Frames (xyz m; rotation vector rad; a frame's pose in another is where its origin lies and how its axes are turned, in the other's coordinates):
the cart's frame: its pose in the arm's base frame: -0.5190 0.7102 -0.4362 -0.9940 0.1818 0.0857
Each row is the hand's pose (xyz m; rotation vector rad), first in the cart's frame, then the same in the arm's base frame.
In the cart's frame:
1: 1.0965 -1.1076 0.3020 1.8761 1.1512 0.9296
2: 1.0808 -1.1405 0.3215 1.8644 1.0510 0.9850
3: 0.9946 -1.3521 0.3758 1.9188 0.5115 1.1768
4: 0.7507 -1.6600 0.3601 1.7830 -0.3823 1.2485
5: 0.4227 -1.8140 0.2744 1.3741 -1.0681 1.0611
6: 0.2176 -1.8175 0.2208 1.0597 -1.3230 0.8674
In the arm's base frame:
1: 0.7626 0.3495 0.4285 1.0984 1.4423 0.1257
2: 0.7545 0.3481 0.4690 1.0842 1.3906 0.2142
3: 0.7088 0.2796 0.6889 1.1323 1.0455 0.5874
4: 0.5152 0.1018 0.9812 1.0281 0.3830 1.0366
5: 0.2074 -0.0502 1.1255 0.6755 -0.2400 1.2480
6: 0.0006 -0.0948 1.1391 0.3831 -0.5429 1.2602

